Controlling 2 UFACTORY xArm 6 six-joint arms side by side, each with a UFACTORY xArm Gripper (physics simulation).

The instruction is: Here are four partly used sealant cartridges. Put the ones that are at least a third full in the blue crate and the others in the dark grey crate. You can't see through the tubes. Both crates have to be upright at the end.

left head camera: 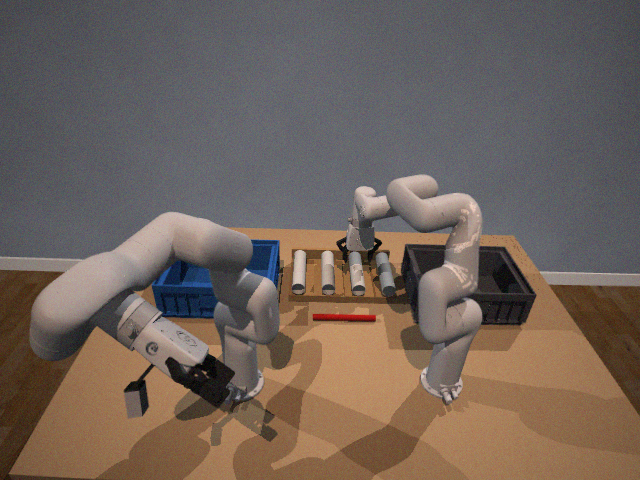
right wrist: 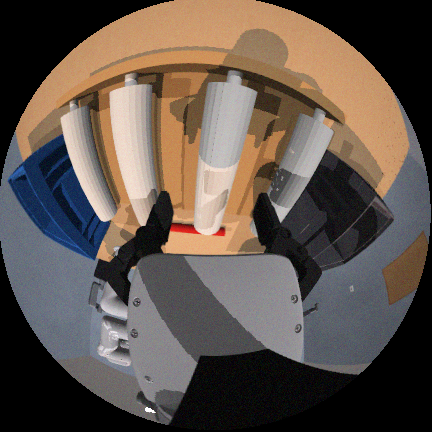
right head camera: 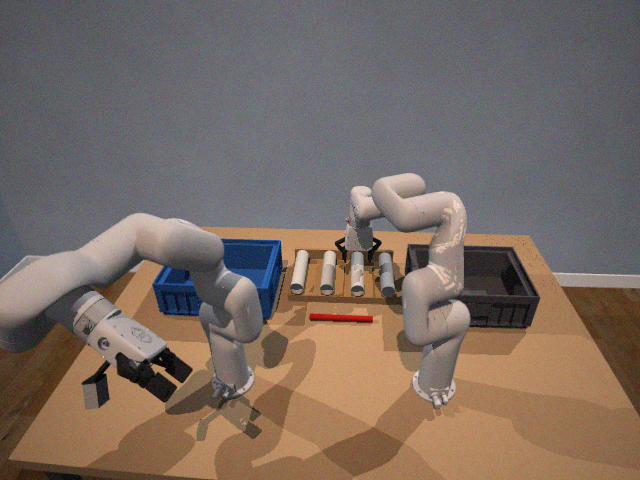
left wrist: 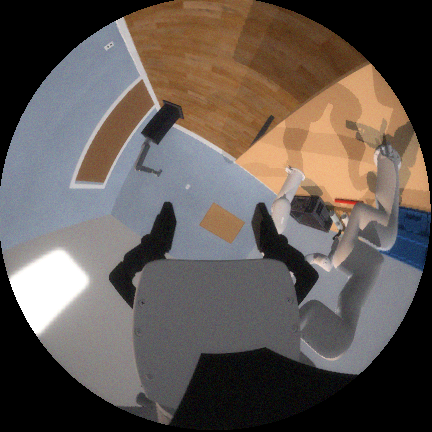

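Where they show: left gripper, fingertip midpoint: (left head camera: pixel 227 389) (right head camera: pixel 180 385) (left wrist: pixel 213 211); right gripper, fingertip midpoint: (left head camera: pixel 357 260) (right wrist: pixel 213 201) (right head camera: pixel 357 260); left arm's base, link origin: (left head camera: pixel 242 383) (right head camera: pixel 233 380) (left wrist: pixel 386 159); right arm's base, link origin: (left head camera: pixel 441 382) (right head camera: pixel 433 385) (left wrist: pixel 296 173).
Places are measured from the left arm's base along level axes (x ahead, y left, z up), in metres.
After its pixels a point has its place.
Four pale opaque cartridges lie side by side in a shallow wooden tray (left head camera: pixel 310 298) @(y -0.121, x 0.409, z 0.016 m) (right head camera: pixel 310 298) @(y -0.125, x 0.410, z 0.016 m) (right wrist: pixel 185 56) @(y -0.200, x 0.671, z 0.075 m): first (left head camera: pixel 298 271) @(y -0.061, x 0.470, z 0.085 m) (right head camera: pixel 299 272) @(y -0.068, x 0.465, z 0.085 m) (right wrist: pixel 87 160) @(y -0.073, x 0.532, z 0.071 m), second (left head camera: pixel 327 271) @(y -0.166, x 0.496, z 0.084 m) (right head camera: pixel 328 272) @(y -0.173, x 0.491, z 0.085 m) (right wrist: pixel 131 135) @(y -0.166, x 0.581, z 0.081 m), third (left head camera: pixel 356 276) @(y -0.276, x 0.489, z 0.085 m) (right head camera: pixel 357 276) @(y -0.282, x 0.493, z 0.085 m) (right wrist: pixel 222 140) @(y -0.260, x 0.598, z 0.085 m) and fourth (left head camera: pixel 385 273) @(y -0.380, x 0.534, z 0.084 m) (right head camera: pixel 386 273) @(y -0.382, x 0.539, z 0.083 m) (right wrist: pixel 302 145) @(y -0.348, x 0.633, z 0.076 m), from the left. My right gripper (left head camera: pixel 357 256) @(y -0.269, x 0.547, z 0.116 m) (right head camera: pixel 357 257) @(y -0.269, x 0.547, z 0.116 m) (right wrist: pixel 213 201) @(y -0.269, x 0.547, z 0.116 m) is open over the third cartridge, its fingers on either side. My left gripper (left head camera: pixel 223 384) @(y -0.132, x -0.372, z 0.463 m) (right head camera: pixel 175 383) @(y -0.132, x -0.372, z 0.463 m) (left wrist: pixel 213 211) @(y -0.132, x -0.372, z 0.463 m) is open and empty, away from the tray. The blue crate (left head camera: pixel 183 304) @(y 0.290, x 0.233, z 0.053 m) (right head camera: pixel 178 303) @(y 0.309, x 0.228, z 0.050 m) and dark grey crate (left head camera: pixel 504 308) @(y -0.805, x 0.444, z 0.069 m) (right head camera: pixel 509 312) @(y -0.814, x 0.445, z 0.064 m) stand upright.
A red rod (left head camera: pixel 344 317) @(y -0.257, x 0.333, z 0.018 m) (right head camera: pixel 341 318) @(y -0.259, x 0.332, z 0.017 m) (right wrist: pixel 182 229) @(y -0.255, x 0.346, z 0.020 m) lies on the table in front of the tray. The blue crate is left of the tray, the dark grey crate right of it. The arms partly hide both crates in the head views.
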